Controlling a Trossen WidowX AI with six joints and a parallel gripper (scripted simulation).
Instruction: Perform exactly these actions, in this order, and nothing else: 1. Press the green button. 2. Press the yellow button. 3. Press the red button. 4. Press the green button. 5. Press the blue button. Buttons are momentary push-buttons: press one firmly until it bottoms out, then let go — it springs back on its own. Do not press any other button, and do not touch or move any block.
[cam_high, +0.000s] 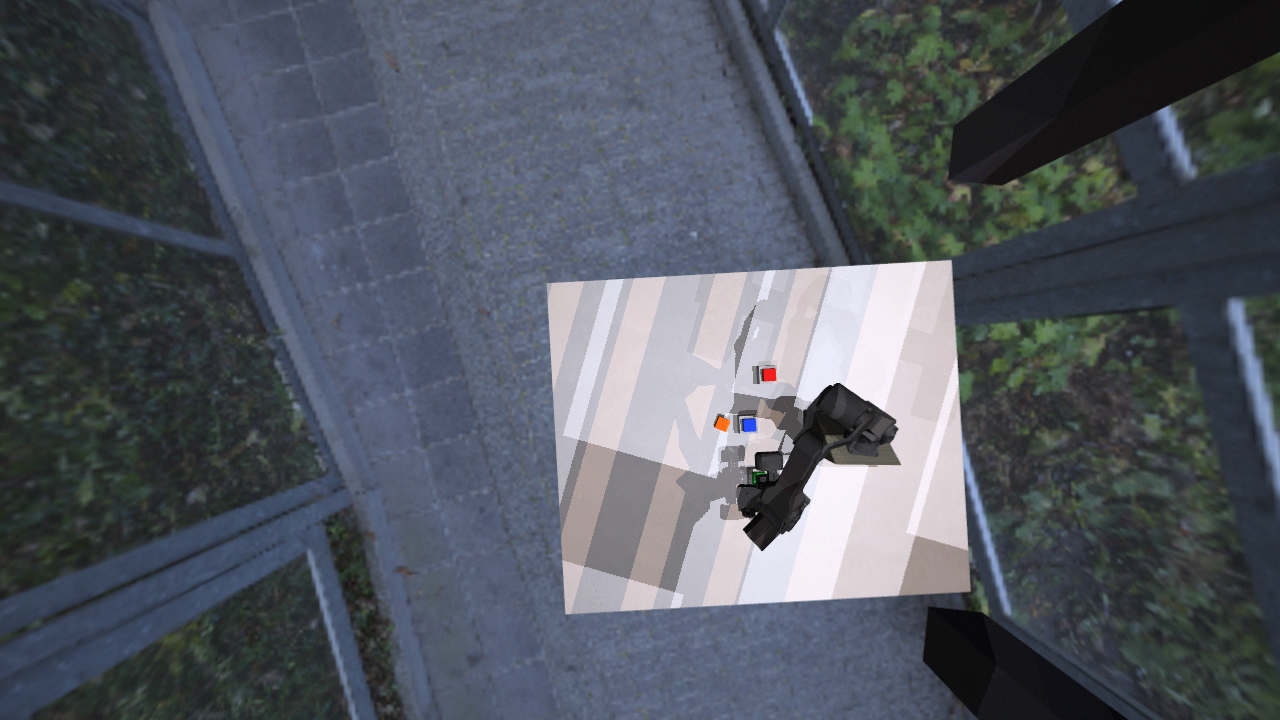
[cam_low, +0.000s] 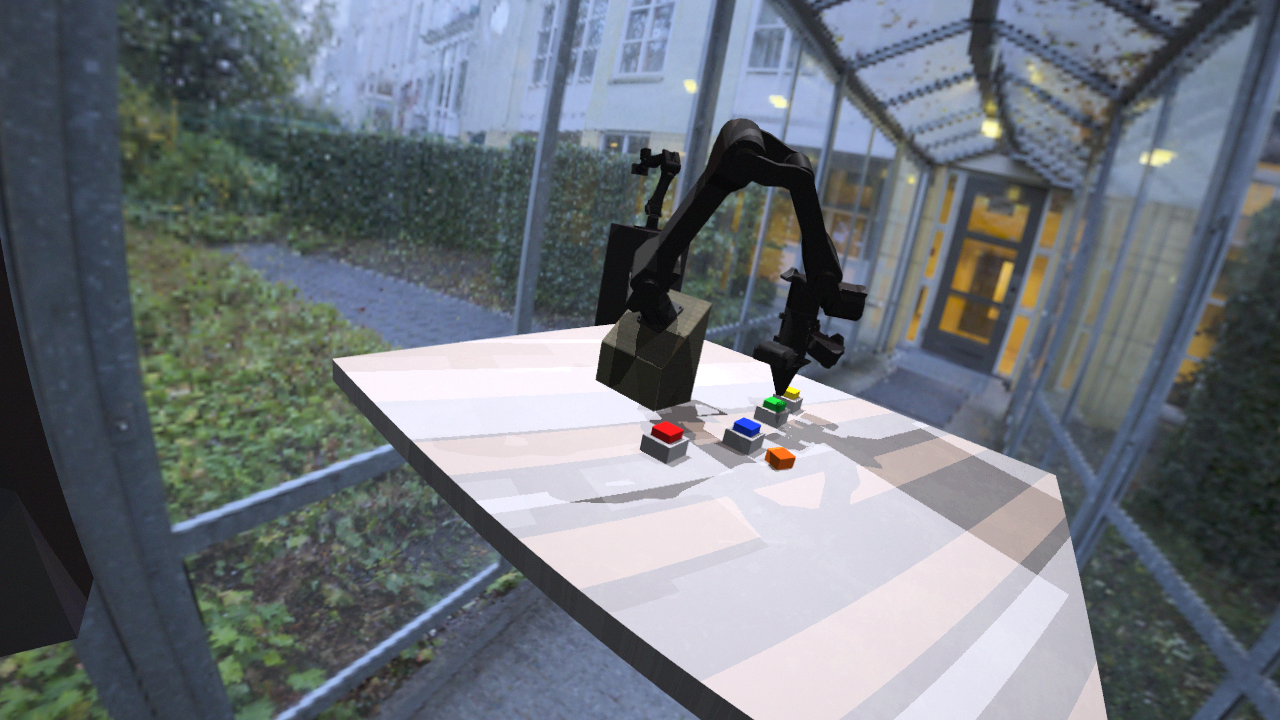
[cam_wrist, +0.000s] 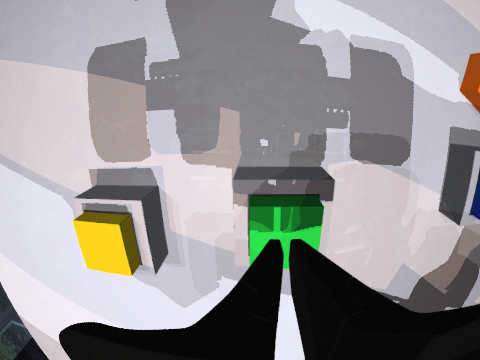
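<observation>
Right now my gripper tip is 20 mm above the green button. The rest, counted from my gripper tip: blue button: 140 mm to the right, 40 mm ahead, 20 mm below; then orange block: 130 mm to the right, 100 mm ahead, 40 mm below; then yellow button: 90 mm to the left, 30 mm behind, 20 mm below.
</observation>
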